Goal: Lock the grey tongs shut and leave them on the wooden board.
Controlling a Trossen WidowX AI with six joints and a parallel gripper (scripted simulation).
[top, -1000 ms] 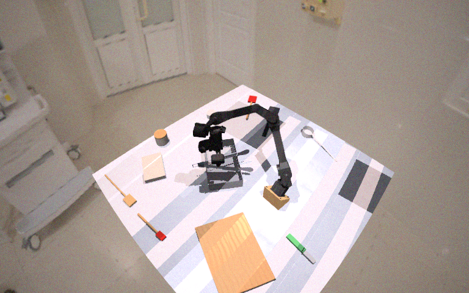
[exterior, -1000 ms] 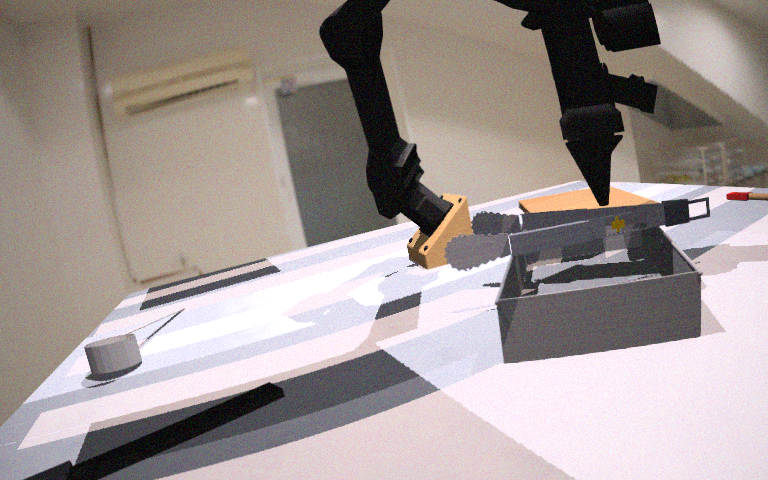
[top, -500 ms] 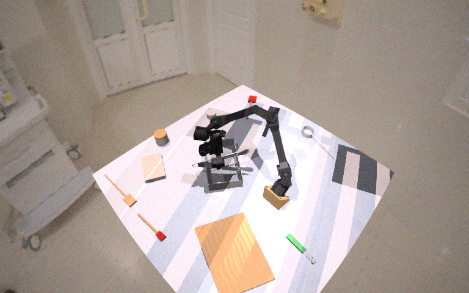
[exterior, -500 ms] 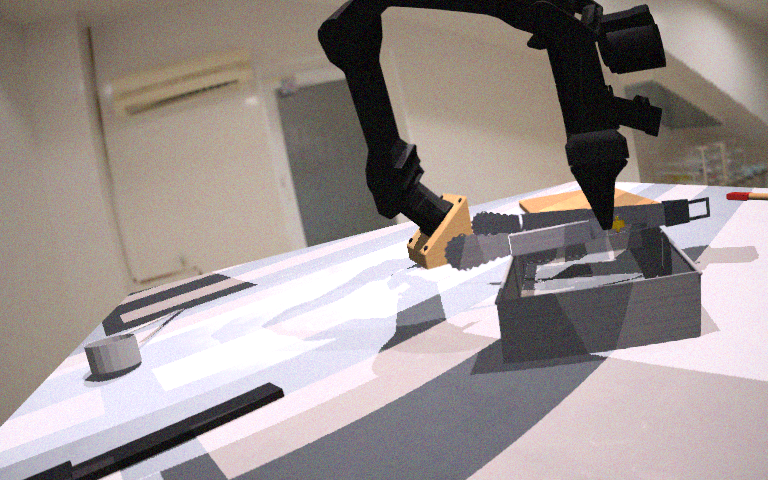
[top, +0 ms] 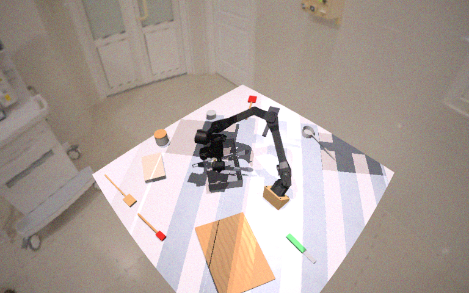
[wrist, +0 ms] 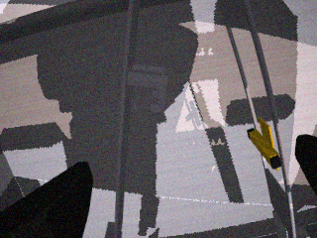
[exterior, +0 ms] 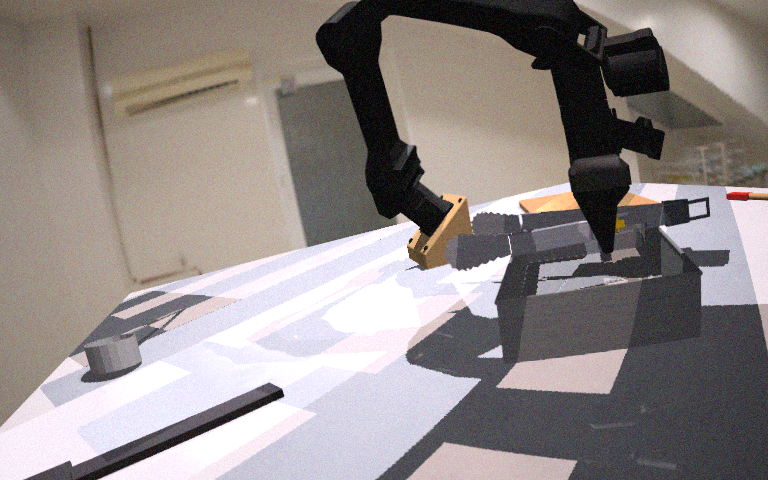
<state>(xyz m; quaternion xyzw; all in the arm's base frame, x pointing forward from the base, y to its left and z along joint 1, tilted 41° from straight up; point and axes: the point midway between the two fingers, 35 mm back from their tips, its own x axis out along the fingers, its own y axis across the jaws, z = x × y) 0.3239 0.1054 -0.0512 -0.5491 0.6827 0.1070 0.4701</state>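
Now: gripper tip 3 cm to the left of the grey roasting tin, 2 cm short of it and 2 cm above it. The rest, counted from my gripper tip: wooden board: 42 cm behind, 23 cm to the left, 4 cm below; cork-topped tin: 41 cm ahead, 15 cm to the left, 1 cm below; pale block: 29 cm to the left, 24 cm ahead, 3 cm below.
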